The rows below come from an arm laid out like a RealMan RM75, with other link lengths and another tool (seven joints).
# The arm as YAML. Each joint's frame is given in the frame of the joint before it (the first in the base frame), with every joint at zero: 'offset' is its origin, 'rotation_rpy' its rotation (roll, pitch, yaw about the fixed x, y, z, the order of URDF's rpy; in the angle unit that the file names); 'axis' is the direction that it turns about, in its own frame. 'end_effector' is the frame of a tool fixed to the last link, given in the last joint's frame.
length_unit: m
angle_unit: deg
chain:
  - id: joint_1
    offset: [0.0, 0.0, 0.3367]
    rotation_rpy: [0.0, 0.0, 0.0]
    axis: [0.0, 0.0, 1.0]
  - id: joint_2
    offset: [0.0, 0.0, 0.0]
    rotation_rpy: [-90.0, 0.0, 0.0]
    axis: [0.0, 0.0, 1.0]
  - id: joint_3
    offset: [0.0, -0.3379, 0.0]
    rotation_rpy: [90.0, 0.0, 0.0]
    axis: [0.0, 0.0, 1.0]
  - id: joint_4
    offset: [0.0, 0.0, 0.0]
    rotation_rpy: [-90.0, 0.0, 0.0]
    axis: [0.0, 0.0, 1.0]
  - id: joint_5
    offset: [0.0, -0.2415, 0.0]
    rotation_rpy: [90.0, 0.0, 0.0]
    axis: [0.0, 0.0, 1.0]
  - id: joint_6
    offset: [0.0, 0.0, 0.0]
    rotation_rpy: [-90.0, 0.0, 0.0]
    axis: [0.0, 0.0, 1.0]
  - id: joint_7
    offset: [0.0, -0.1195, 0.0]
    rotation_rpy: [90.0, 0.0, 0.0]
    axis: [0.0, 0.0, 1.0]
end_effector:
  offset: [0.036, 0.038, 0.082]
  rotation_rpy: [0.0, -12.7, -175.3]
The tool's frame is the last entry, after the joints.
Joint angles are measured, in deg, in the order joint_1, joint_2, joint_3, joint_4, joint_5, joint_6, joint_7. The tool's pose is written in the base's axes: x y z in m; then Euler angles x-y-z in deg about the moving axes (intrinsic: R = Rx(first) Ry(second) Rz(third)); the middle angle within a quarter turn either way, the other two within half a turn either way. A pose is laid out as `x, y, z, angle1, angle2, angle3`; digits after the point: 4 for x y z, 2 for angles.
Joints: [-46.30, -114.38, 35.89, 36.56, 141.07, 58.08, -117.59]
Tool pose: -0.2865, 0.5720, 0.0609, -133.41, 0.23, 136.18
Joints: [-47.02, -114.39, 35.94, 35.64, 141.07, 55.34, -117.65]
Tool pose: -0.2850, 0.5804, 0.0614, -131.61, -0.30, 136.60
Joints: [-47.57, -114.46, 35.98, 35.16, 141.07, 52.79, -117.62]
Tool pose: -0.2836, 0.5881, 0.0633, -129.71, -0.77, 137.22
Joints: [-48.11, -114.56, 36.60, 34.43, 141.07, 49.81, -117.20]
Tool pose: -0.2826, 0.5952, 0.0627, -128.02, -1.40, 138.61
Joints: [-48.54, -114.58, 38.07, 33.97, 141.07, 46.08, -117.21]
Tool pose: -0.2821, 0.6038, 0.0642, -125.74, -2.36, 140.61
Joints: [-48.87, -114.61, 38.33, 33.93, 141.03, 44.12, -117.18]
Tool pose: -0.2804, 0.6096, 0.0676, -124.08, -2.60, 141.44
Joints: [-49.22, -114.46, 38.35, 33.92, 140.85, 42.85, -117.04]
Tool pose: -0.2780, 0.6148, 0.0724, -122.74, -2.58, 142.04
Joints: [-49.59, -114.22, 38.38, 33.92, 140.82, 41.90, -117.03]
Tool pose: -0.2756, 0.6195, 0.0774, -121.65, -2.57, 142.62
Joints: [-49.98, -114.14, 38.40, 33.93, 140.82, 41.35, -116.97]
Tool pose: -0.2721, 0.6229, 0.0797, -121.07, -2.38, 143.08
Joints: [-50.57, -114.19, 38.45, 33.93, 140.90, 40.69, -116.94]
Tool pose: -0.2663, 0.6268, 0.0806, -120.53, -2.05, 143.64
